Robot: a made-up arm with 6 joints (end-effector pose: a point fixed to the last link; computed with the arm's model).
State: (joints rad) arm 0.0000 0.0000 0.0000 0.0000 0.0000 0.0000
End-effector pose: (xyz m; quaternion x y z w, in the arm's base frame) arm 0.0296 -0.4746 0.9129 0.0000 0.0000 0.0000 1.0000
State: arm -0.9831 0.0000 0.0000 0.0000 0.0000 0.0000
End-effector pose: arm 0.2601 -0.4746 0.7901 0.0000 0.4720 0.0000 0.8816
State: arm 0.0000 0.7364 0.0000 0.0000 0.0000 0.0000
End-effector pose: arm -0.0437 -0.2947 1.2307 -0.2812 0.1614 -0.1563 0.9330
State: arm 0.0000 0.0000 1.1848 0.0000 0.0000 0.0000
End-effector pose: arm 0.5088 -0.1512 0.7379 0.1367 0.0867 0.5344 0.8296
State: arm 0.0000 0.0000 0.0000 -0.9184 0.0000 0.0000
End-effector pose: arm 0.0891 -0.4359 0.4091 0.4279 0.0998 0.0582 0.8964
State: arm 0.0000 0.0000 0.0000 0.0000 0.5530 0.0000
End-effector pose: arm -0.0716 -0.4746 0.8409 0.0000 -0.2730 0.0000 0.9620
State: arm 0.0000 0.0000 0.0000 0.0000 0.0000 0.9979
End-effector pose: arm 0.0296 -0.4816 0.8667 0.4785 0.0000 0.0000 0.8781
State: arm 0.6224 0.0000 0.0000 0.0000 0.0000 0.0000
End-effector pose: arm -0.1316 -0.4746 0.8607 0.0000 -0.3062 0.0000 0.9520
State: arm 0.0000 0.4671 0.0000 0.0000 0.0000 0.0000
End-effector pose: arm -0.0361 -0.3842 1.1247 -0.1808 0.1038 -0.1005 0.9729
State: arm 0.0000 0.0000 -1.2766 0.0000 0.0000 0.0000
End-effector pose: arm -0.4797 -0.0853 0.9801 -0.1459 -0.0924 -0.5703 0.8031
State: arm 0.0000 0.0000 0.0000 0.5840 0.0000 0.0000
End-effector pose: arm -0.0512 -0.2740 1.1627 -0.2779 -0.0648 -0.0378 0.9577
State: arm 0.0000 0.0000 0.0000 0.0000 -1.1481 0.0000
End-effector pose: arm 0.2699 -0.4746 0.8562 0.0000 0.5431 0.0000 0.8397
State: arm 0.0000 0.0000 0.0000 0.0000 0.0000 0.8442
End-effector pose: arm 0.0296 -0.4836 0.8739 0.4097 0.0000 0.0000 0.9122
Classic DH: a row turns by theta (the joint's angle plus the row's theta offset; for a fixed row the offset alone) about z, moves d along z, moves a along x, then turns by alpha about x. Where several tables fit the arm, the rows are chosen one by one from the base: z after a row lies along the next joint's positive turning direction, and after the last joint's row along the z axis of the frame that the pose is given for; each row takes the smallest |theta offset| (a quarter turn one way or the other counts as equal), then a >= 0, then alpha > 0; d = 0 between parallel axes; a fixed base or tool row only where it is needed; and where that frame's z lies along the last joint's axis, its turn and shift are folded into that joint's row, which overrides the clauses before.
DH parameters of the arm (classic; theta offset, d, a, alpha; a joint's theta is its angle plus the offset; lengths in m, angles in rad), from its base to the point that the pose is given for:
base (fixed): 0 0.6362 0.0302 1.5708
joint 1: -1.0636 -0.1595 -0.1379 2.0359
joint 2: -1.0176 -0.1175 -0.0629 2.1379
joint 3: 0.8735 -0.1383 0.017 -1.9791
joint 4: 1.4971 -0.1286 0.0091 -1.3438
joint 5: -0.1353 0.5187 -0.1847 -1.5708
joint 6: -1.5708 -0.0763 0.0389 1.5708
tool (fixed): 1.5708 0.0295 0 0

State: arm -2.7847 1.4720 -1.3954 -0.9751 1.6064 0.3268
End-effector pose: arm 0.7307 -0.0207 0.6036 -0.0393 0.2425 0.6278 0.7386
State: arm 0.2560 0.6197 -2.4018 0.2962 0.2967 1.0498
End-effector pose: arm -0.1354 0.5579 0.6929 -0.4122 -0.5816 -0.6342 0.2992
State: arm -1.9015 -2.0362 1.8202 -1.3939 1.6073 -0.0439
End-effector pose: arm 0.0329 0.7710 0.6188 -0.9869 0.0131 0.1298 0.0949
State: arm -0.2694 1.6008 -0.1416 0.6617 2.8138 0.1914
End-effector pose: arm 0.2364 0.0919 1.3979 -0.2066 -0.2634 0.8329 0.4408
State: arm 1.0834 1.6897 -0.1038 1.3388 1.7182 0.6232
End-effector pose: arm -0.3325 0.5118 0.9750 -0.7639 -0.0196 0.2562 0.5920
